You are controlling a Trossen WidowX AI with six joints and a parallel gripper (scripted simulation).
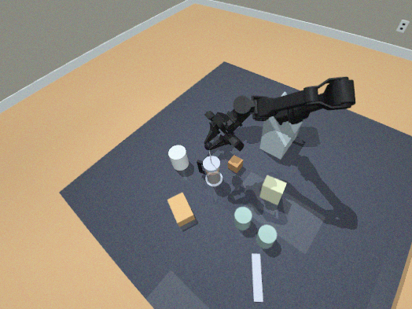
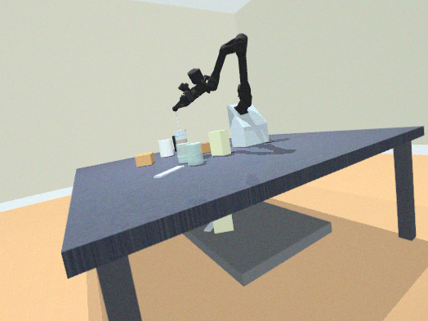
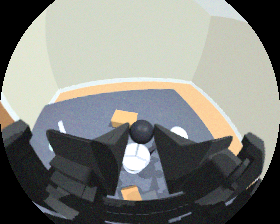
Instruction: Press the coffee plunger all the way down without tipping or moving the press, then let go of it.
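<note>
Right now the coffee press is 10 mm behind my gripper tip, 10 mm to the right of it and 130 mm below it. Round my gripper tip: orange block 190 mm ahead, 30 mm to the right, 230 mm below; then orange cube 120 mm behind, 60 mm to the left, 230 mm below; then white cylinder 180 mm to the right, 210 mm below.
</note>
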